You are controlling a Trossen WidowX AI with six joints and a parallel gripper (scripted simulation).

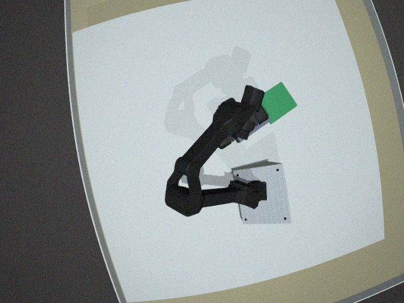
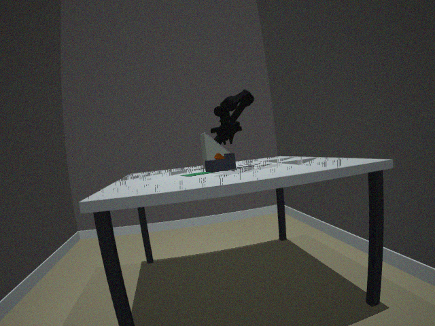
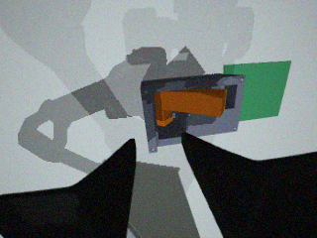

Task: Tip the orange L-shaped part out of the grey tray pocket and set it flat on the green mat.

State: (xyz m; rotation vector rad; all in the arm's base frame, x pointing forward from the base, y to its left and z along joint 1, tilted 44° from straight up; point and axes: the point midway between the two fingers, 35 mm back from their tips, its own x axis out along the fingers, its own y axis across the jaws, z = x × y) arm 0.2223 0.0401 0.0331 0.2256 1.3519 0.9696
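My gripper tip is 1 cm short of the orange L-shaped part, 4 cm to the left of it and 10 cm above it. Also, from my gripper tip: green mat: 10 cm ahead, 20 cm to the right, 16 cm below.
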